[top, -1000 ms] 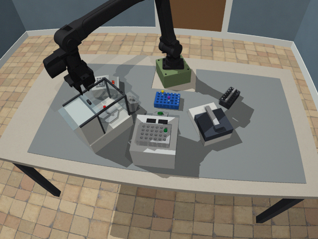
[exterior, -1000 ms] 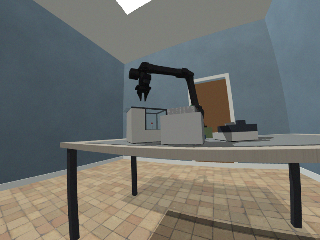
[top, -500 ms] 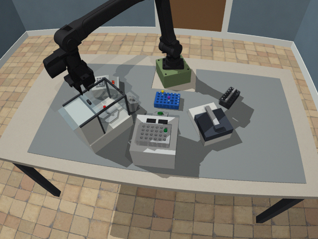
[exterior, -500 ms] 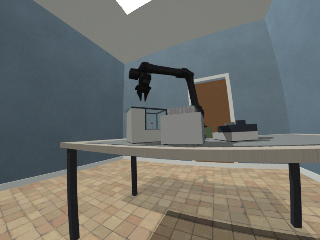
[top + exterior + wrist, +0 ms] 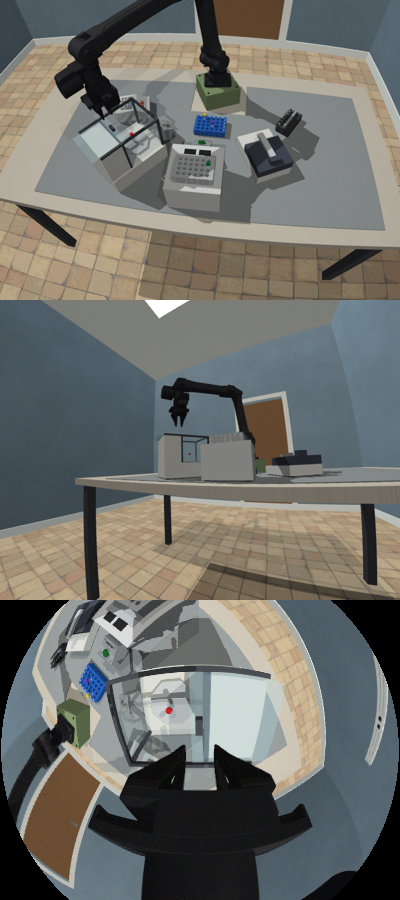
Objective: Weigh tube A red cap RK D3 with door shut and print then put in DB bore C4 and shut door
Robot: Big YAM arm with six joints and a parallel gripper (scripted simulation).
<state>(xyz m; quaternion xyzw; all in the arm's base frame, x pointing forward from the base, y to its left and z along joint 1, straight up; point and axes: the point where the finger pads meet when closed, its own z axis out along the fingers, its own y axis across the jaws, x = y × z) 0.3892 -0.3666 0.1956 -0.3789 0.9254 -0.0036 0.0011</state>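
The balance door lies 7 cm below my hand, 2 cm to the right of it and 2 cm ahead of it. Also, from my hand: blue tube rack RK (33 cm to the left, 27 cm below, 18 cm behind); then grey well block (28 cm to the left, 13 cm below, 12 cm ahead); then spectrophotometer SP (53 cm to the left, 21 cm below, 2 cm behind).
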